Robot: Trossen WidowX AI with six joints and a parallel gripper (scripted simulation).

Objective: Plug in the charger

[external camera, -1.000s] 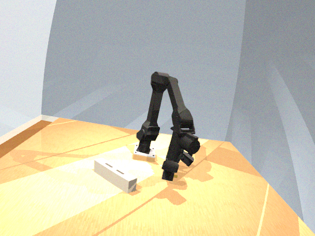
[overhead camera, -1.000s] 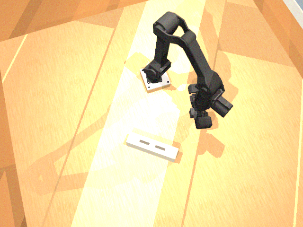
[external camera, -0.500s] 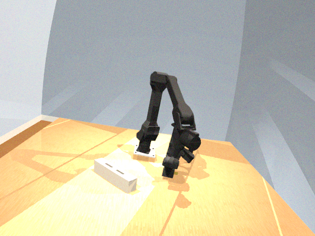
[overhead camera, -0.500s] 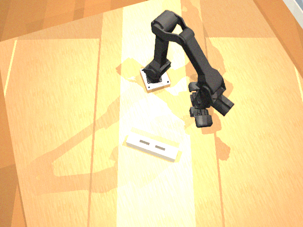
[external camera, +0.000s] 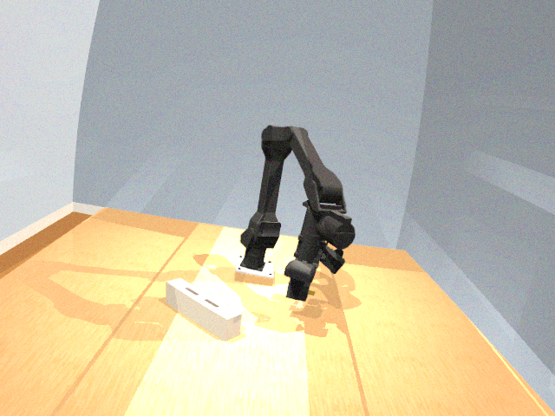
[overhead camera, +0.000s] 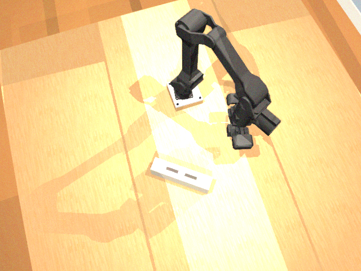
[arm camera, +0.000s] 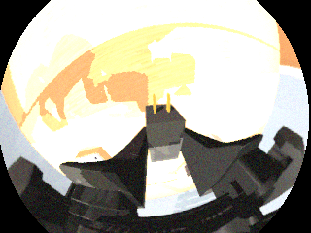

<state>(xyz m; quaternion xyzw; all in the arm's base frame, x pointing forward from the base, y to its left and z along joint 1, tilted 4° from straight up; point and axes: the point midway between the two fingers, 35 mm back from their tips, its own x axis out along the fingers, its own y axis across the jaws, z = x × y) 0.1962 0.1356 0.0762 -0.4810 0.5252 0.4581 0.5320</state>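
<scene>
Right now my gripper tip is 20 mm to the right of the two-prong charger and 10 mm below it.
</scene>
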